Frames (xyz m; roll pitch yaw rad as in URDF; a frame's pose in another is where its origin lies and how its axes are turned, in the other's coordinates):
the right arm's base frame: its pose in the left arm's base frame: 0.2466 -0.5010 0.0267 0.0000 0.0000 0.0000
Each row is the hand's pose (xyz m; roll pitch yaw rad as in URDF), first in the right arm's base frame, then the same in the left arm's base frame.
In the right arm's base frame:
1: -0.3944 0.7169 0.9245 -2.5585 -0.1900 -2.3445
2: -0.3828 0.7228 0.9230 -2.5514 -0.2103 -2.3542
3: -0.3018 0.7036 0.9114 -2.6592 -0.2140 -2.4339
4: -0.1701 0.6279 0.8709 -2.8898 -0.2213 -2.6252
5: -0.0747 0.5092 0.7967 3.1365 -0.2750 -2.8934
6: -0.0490 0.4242 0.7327 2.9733 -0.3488 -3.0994
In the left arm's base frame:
1: -0.1478 0.2159 0.9512 -2.5585 -0.1900 -2.3445
2: -0.1362 0.2218 0.9497 -2.5514 -0.2103 -2.3542
3: -0.0552 0.2026 0.9381 -2.6592 -0.2140 -2.4339
4: 0.0765 0.1269 0.8976 -2.8898 -0.2213 -2.6252
5: 0.1719 0.0082 0.8234 3.1365 -0.2750 -2.8934
6: 0.1976 -0.0768 0.7594 2.9733 -0.3488 -3.0994

